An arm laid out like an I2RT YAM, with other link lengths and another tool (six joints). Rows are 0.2 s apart.
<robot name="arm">
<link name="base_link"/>
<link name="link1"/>
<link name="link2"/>
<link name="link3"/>
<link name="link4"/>
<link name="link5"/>
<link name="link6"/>
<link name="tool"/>
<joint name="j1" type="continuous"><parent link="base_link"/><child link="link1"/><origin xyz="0 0 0.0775" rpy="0 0 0"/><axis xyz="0 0 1"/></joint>
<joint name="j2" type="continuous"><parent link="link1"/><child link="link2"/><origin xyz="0.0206 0.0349 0.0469" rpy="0 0 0"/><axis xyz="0 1 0"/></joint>
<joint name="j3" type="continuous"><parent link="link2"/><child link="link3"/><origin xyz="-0.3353 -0.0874 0" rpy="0 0 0"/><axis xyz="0 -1 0"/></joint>
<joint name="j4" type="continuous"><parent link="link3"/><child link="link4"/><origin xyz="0.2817 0.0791 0.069" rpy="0 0 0"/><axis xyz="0 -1 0"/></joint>
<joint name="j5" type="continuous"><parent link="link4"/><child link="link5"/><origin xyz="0.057 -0.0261 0.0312" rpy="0 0 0"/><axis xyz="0 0 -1"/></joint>
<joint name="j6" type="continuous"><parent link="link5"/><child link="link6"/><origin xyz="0.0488 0 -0.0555" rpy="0 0 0"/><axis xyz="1 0 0"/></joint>
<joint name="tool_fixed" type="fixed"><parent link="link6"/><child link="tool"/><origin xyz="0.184 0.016 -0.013" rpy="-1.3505 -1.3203 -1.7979"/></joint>
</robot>
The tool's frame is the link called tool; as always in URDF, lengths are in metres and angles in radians. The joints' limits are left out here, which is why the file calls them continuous.
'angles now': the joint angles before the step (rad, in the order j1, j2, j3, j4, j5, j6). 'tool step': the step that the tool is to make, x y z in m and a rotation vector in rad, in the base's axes. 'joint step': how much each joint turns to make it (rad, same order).
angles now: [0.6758 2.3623 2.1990 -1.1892 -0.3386 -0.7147]
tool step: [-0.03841 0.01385 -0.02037 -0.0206 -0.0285 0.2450]
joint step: [0.0706 0.0000 -0.0641 0.0095 0.0004 -0.1885]
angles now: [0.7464 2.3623 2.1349 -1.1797 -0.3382 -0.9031]
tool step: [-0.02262 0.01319 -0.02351 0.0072 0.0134 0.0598]
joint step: [0.0397 0.0000 -0.0854 0.0744 -0.0175 -0.0187]
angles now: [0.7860 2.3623 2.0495 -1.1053 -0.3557 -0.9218]
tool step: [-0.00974 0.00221 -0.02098 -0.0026 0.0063 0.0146]
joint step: [0.0145 0.0000 -0.0736 0.0675 -0.0026 0.0004]
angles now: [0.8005 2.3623 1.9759 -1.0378 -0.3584 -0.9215]
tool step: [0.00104 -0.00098 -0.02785 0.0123 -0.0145 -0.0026]
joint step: [-0.0019 -0.0001 -0.0974 0.1164 0.0019 0.0005]
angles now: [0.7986 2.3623 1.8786 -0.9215 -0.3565 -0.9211]
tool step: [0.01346 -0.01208 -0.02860 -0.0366 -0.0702 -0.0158]
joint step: [-0.0019 0.0000 -0.0836 0.1065 0.0771 0.0004]
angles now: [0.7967 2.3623 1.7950 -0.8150 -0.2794 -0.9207]
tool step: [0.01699 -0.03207 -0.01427 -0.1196 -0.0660 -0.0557]
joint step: [-0.0072 0.0000 -0.0282 -0.0053 0.1373 0.0259]
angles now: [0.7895 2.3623 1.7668 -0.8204 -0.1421 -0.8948]
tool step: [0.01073 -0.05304 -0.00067 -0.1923 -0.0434 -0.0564]
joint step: [-0.0119 0.0000 0.0000 -0.1037 0.1705 0.0272]
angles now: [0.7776 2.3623 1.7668 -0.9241 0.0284 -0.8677]
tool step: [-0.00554 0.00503 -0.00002 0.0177 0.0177 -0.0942]
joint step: [0.0015 0.0000 0.0001 -0.0020 -0.0202 0.0969]
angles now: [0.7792 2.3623 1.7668 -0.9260 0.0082 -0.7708]
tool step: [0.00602 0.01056 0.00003 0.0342 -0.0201 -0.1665]
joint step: [0.0003 -0.0004 0.0027 0.0339 0.0011 0.1671]
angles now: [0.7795 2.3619 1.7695 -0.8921 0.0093 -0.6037]
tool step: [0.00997 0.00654 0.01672 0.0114 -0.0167 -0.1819]
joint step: [-0.0019 -0.0004 0.0609 -0.0449 0.0206 0.1789]
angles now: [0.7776 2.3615 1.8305 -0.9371 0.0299 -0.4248]
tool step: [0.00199 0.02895 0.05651 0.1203 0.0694 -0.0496]
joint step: [-0.0217 0.0000 0.1915 -0.1564 -0.1305 0.0439]
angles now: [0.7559 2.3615 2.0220 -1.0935 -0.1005 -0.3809]
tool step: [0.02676 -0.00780 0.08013 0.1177 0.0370 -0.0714]
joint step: [-0.0900 0.0000 0.2583 -0.2095 -0.1148 0.0000]
